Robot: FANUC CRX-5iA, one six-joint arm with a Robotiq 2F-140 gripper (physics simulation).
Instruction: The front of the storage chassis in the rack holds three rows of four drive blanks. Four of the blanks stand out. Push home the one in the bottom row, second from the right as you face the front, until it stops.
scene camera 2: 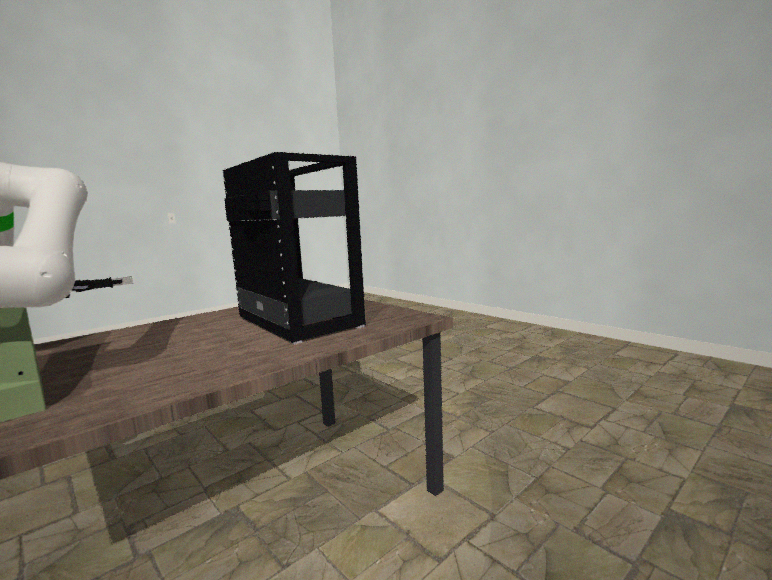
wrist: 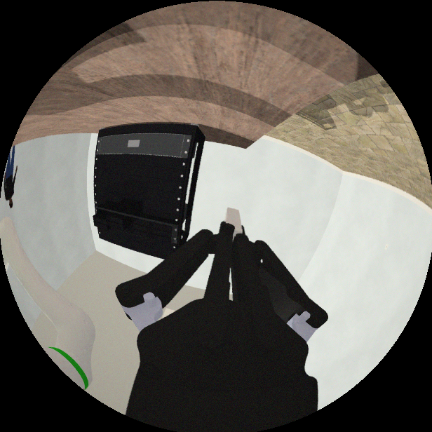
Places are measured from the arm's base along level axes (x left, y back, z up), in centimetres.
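Pixels of known places: gripper, fingertip midpoint: [scene camera 2: 132, 279].
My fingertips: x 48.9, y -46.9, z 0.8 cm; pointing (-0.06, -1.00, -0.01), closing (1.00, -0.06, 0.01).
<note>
Behind a point stands the place of what it marks.
The black rack [scene camera 2: 353, 236] @(x -21.6, y -100.6, z 14.3 cm) [wrist: 194, 131] stands upright on the table and looks upside down in the wrist view. The dark storage chassis [scene camera 2: 249, 207] @(x -6.7, y -70.6, z 25.6 cm) [wrist: 135, 230] sits in its upper part. Its front is too dark to tell the single drive blanks apart or which stand out. My gripper [scene camera 2: 127, 280] @(x 48.9, y -46.9, z 0.8 cm) [wrist: 230, 217] is shut and empty, its pale fingertips together. In the scene view it points roughly level towards the rack, left of it, lower than the chassis and apart from it. In the wrist view the fingertips are to the right of the rack.
A grey-fronted unit [scene camera 2: 263, 305] @(x 2.3, y -76.5, z -8.9 cm) [wrist: 162, 145] fills the rack's bottom. The wooden table [scene camera 2: 187, 367] @(x -12.1, y -44.0, z -18.9 cm) [wrist: 200, 55] carries the rack and a green base [scene camera 2: 18, 380] @(x -13.0, y -8.8, z -10.9 cm) at the left. The white arm [scene camera 2: 49, 218] @(x -4.4, y -20.4, z 24.3 cm) reaches in above the table. A person [wrist: 10, 180] shows at the wrist view's left edge.
</note>
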